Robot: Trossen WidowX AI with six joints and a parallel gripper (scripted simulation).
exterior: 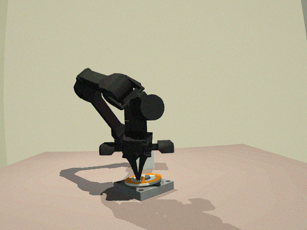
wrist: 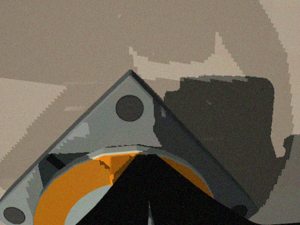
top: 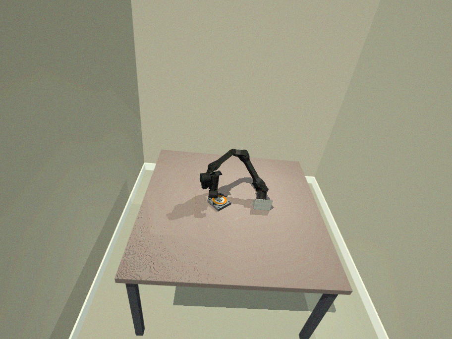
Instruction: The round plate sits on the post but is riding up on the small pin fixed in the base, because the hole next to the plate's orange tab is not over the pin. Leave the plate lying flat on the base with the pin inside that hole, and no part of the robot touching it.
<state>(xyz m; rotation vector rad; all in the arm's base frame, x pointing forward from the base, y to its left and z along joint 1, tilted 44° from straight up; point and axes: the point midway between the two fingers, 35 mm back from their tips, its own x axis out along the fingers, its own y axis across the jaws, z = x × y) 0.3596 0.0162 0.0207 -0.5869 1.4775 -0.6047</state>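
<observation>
Now: gripper tip 3 cm past the round plate, 1 cm to the right of it and 1 cm above it. Round my gripper tip: square grey base: 5 cm behind, 1 cm to the left, 2 cm below.
</observation>
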